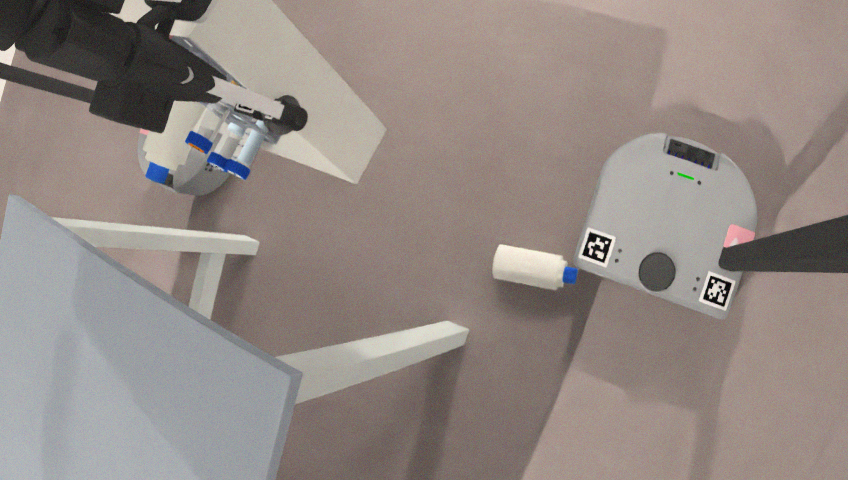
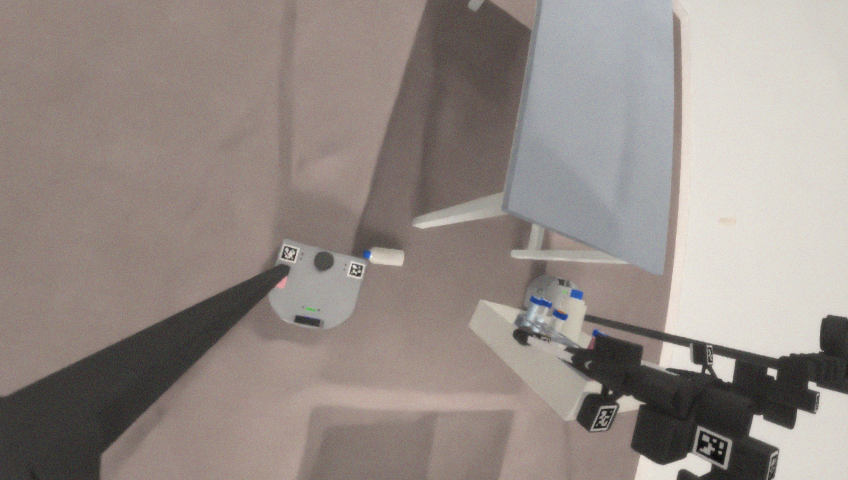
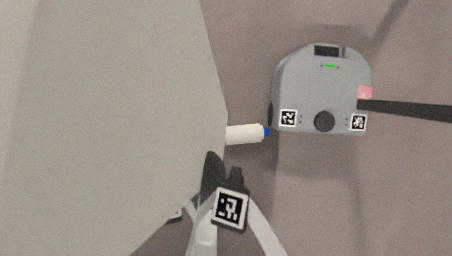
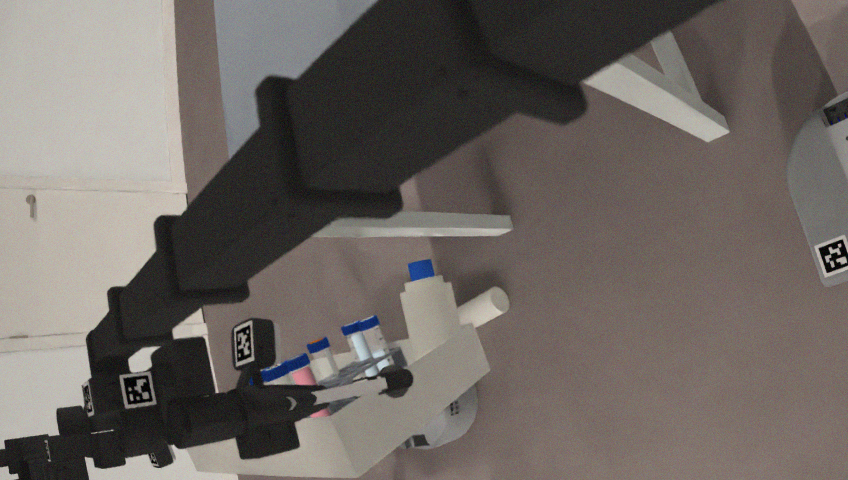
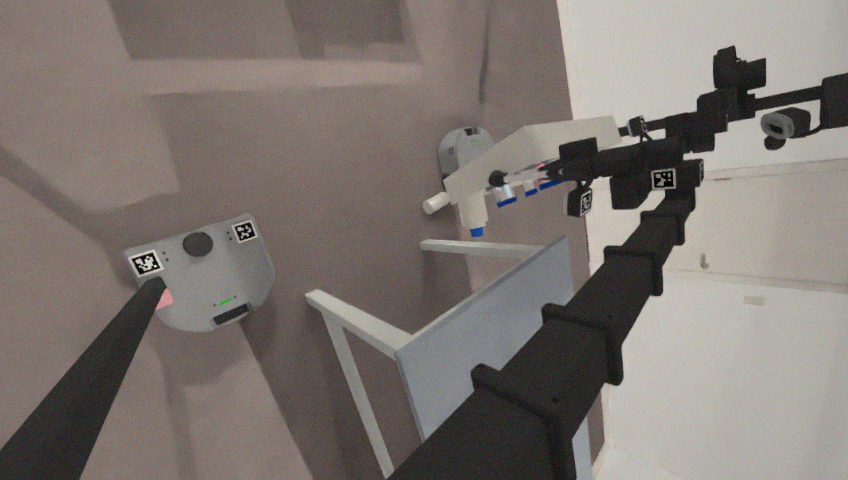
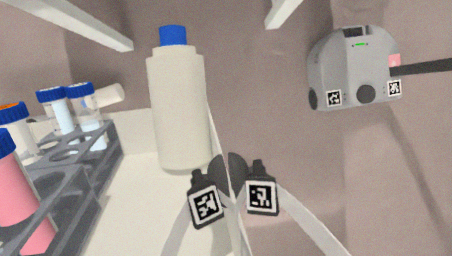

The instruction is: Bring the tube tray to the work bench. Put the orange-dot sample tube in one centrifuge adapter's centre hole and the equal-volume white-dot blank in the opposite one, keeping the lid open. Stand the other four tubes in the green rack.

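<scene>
The white tray (image 1: 333,118) (image 2: 523,362) (image 3: 110,100) (image 4: 416,404) (image 5: 511,148) is held above the floor. Its dark rack (image 6: 114,137) holds several blue-capped tubes, including the orange-dot tube (image 1: 199,139) (image 4: 319,344) (image 6: 22,135), a pink tube (image 6: 17,190) and a pale-blue tube (image 6: 62,115). No white dot can be made out. The r1 gripper (image 1: 279,115) (image 2: 526,337) (image 3: 209,172) is shut on one tray wall; one finger is mostly hidden behind it. The r2 gripper (image 4: 397,380) (image 5: 496,177) (image 6: 228,175) is shut on another wall. The centrifuge and green rack do not show.
A white bottle (image 4: 425,309) (image 6: 180,110) stands upright in the tray. Another bottle (image 1: 526,267) (image 2: 386,256) lies on the floor beside r1's base (image 1: 672,208). A blue-grey table (image 1: 119,356) (image 2: 595,118) (image 5: 493,333) with splayed white legs stands near the tray. A white wall (image 2: 761,148) rises beyond.
</scene>
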